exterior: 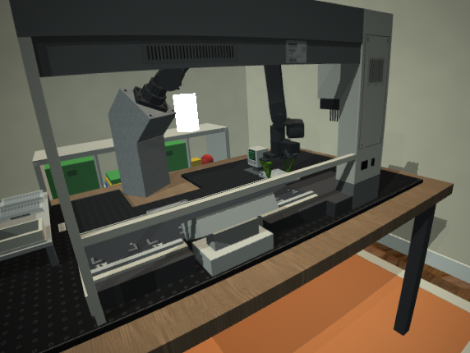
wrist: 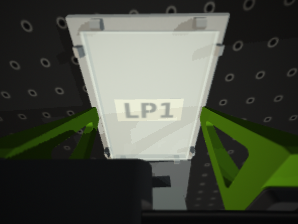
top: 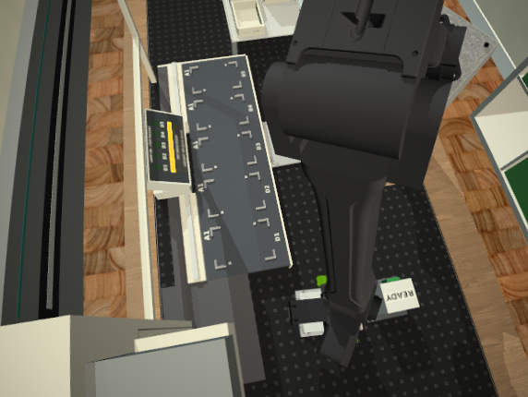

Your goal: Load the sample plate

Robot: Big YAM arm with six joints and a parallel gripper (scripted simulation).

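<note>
The clear plate lid is right at my hand. Also, from my hand: green-lit key: 12 cm behind, 6 cm to the right, 6 cm above; then lid park LP1: 1 cm below; then regrip nest RG: 45 cm to the right, 11 cm ahead, 2 cm below.
</note>
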